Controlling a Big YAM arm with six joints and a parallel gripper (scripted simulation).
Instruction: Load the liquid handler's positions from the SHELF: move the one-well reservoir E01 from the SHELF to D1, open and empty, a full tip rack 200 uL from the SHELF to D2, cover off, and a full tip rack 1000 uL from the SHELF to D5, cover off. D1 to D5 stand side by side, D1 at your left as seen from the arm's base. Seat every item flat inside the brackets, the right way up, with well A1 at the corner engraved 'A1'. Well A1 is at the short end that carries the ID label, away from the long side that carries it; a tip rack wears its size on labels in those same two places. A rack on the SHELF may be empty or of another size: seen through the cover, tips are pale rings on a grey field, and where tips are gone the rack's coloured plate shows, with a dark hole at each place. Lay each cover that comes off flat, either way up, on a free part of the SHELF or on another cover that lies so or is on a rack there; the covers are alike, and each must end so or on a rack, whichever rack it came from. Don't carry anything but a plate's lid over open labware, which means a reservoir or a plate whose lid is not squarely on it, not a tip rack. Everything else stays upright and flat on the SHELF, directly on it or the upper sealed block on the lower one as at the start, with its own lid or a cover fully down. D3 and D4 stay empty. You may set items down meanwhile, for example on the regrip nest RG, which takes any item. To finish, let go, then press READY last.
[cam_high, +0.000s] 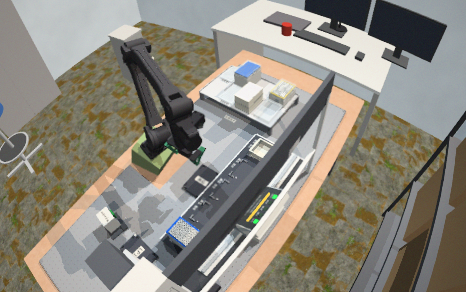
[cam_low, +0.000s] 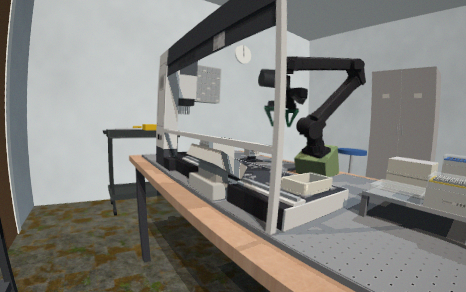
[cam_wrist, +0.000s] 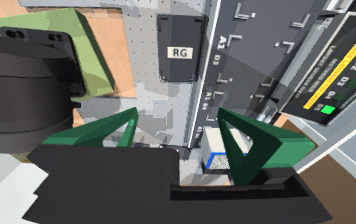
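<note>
The yellow tip rack lies 620 mm to the left of my hand, 110 mm below it and 10 mm behind it. Round my hand: regrip nest RG (210 mm below, 30 mm to the left); white label (210 mm below, 30 mm to the left); blue tip rack (210 mm to the right, 180 mm ahead, 100 mm below).
</note>
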